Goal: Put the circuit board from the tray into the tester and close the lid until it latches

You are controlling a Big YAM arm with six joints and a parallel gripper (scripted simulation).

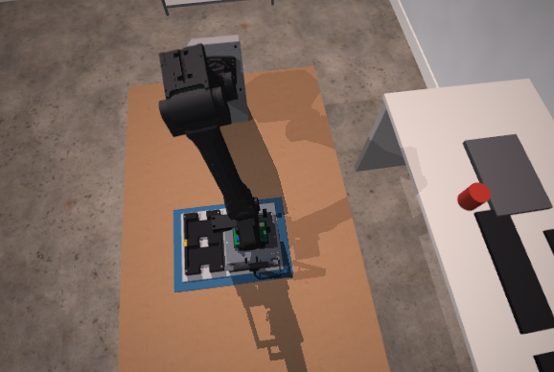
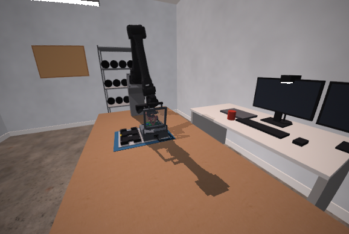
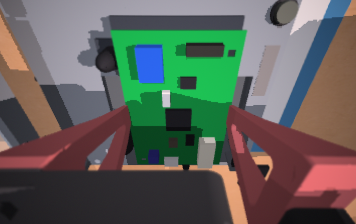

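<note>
Right now the green circuit board is right at my hand. Also, from my hand: clear lid 120 mm ahead, 20 mm to the left, 90 mm above.
</note>
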